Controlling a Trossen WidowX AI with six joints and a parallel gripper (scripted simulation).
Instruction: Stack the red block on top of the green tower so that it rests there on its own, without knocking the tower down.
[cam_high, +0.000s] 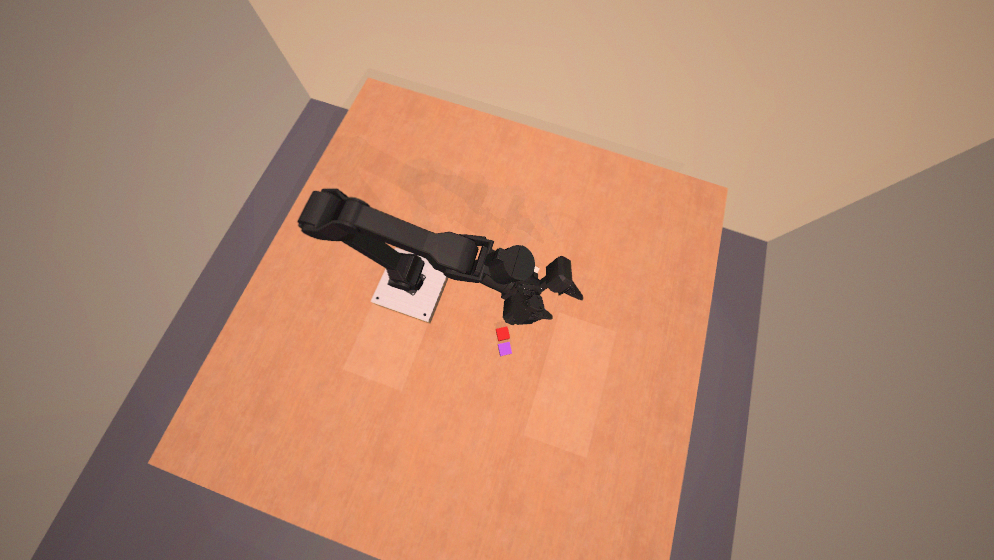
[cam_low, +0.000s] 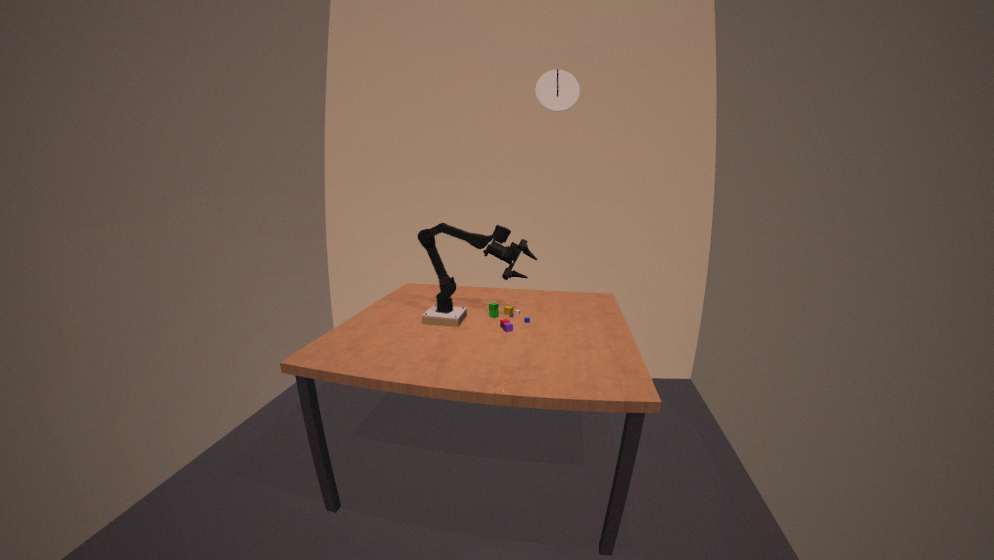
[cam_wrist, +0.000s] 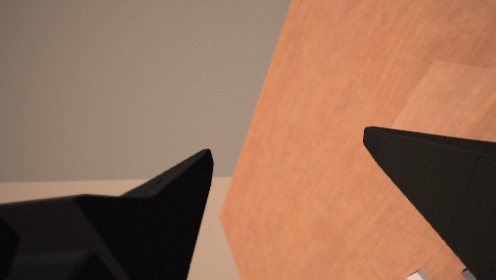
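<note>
The red block lies 90 mm behind my gripper tip, 80 mm to the right of it and 240 mm below it. The rest, counted from my gripper tip: grey block 110 mm behind, 70 mm to the left, 250 mm below; then purple block 70 mm behind, 120 mm to the right, 240 mm below; then blue block 20 mm behind, 20 mm to the left, 240 mm below.
</note>
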